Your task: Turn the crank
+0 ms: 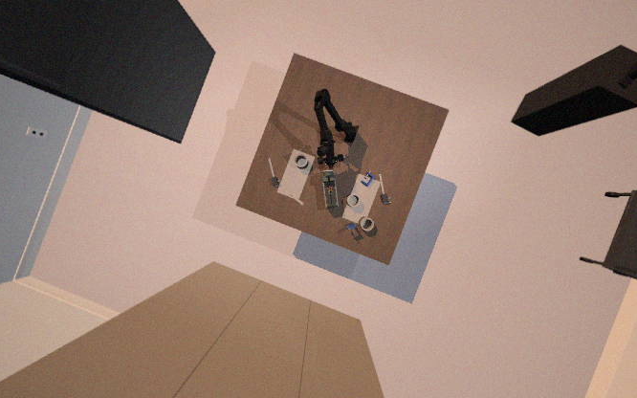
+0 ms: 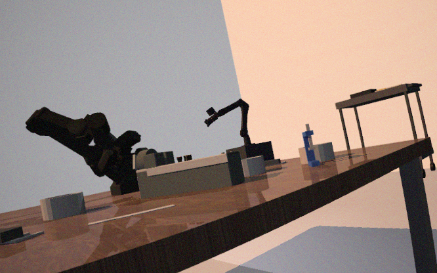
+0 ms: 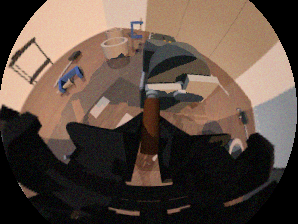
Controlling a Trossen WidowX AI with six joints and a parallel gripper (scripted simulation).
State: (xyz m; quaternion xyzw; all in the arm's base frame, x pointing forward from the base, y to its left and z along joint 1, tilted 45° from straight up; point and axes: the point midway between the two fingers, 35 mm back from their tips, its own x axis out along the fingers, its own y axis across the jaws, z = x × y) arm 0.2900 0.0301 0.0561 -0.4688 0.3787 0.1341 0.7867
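The red pointer is 13 cm ahead of my gripper tip, 6 cm to the left of it and 3 cm above it. Also, from my gripper tip: crank handle (1 cm behind, 1 cm to the right, 3 cm above); thin white rod (33 cm ahead, 14 cm to the right, 5 cm below).
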